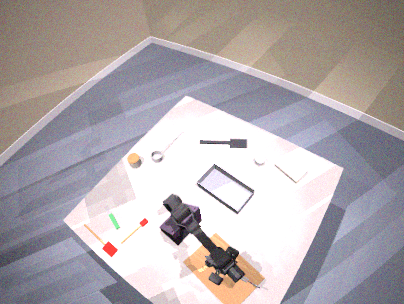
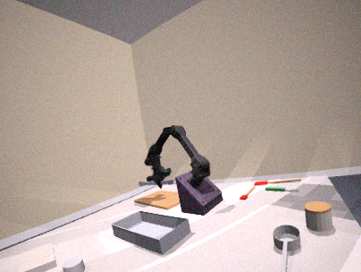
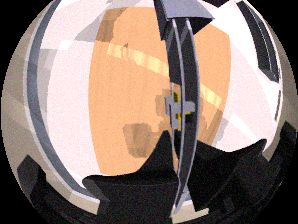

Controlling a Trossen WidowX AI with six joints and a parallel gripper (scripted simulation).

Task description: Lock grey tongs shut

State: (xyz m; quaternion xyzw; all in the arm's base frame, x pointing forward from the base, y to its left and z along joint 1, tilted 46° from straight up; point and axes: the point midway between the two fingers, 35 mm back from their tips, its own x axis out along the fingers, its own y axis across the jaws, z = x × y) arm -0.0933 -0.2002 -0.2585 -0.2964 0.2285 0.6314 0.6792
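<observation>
Now: gripper tip 7 cm above the wooden board. From my gripper tip the other things lie so: flat pale block 76 cm ahead, 6 cm below; then black spatula 70 cm ahead, 46 cm to the left, 7 cm below; then grey roasting tin 40 cm ahead, 26 cm to the left, 5 cm below.
</observation>
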